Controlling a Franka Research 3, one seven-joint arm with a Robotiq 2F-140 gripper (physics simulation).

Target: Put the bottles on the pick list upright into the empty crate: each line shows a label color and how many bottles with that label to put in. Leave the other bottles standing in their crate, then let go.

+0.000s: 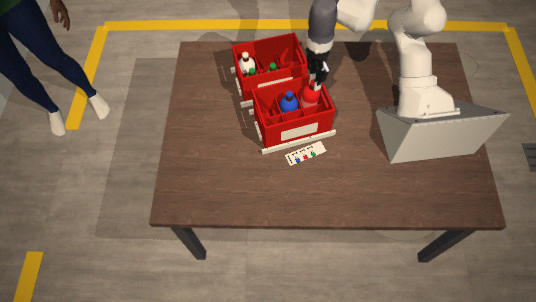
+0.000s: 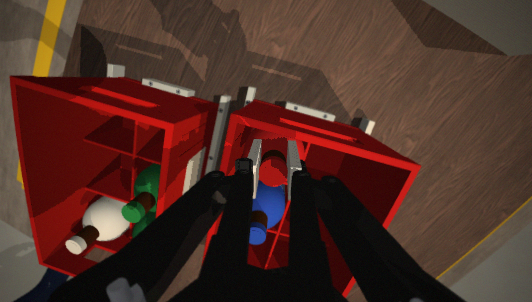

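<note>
My gripper (image 1: 316, 84) (image 2: 274, 152) is shut on the neck of a red bottle (image 1: 311, 95) (image 2: 273, 172), roughly upright in the back right compartment of the near crate (image 1: 325, 123) (image 2: 390, 154). Whether its base touches the crate floor is hidden. A blue bottle (image 1: 289, 104) (image 2: 271, 202) stands beside it in the same crate. The far crate (image 1: 250, 88) (image 2: 175, 107) holds a white bottle (image 1: 245, 65) (image 2: 106, 220) and two green bottles, one with its cap (image 1: 272, 66) (image 2: 132, 212) showing clearly. The pick list (image 1: 294, 159) shows blue, red and green marks; its numbers are too small to read.
The two crates stand close together on the brown table (image 1: 225, 185). A pale strip (image 1: 300, 142) lies along the near crate's front. The robot's grey base block (image 1: 435, 140) stands at the right. A person's legs (image 1: 40, 65) show on the floor at the left.
</note>
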